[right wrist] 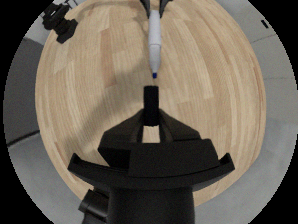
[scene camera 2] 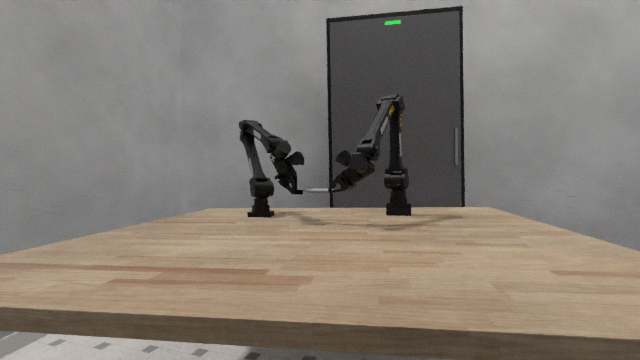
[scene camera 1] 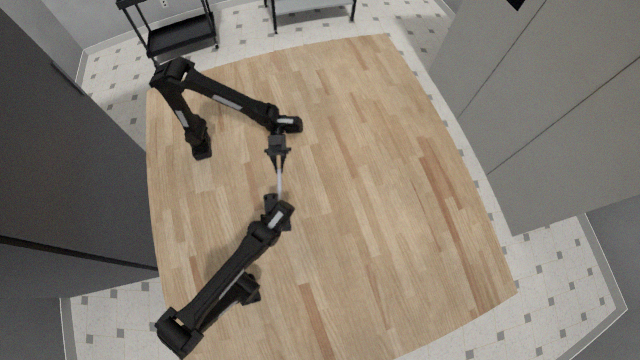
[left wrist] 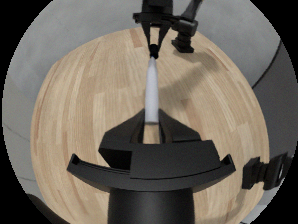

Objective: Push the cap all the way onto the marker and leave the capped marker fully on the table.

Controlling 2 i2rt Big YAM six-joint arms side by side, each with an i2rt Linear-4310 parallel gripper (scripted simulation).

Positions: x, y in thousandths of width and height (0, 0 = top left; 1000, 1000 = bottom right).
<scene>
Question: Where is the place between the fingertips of my right gripper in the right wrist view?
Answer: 508, 502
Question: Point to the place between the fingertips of my right gripper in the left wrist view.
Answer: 515, 230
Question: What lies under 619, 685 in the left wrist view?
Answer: My left gripper.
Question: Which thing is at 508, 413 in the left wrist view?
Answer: A marker.
</scene>
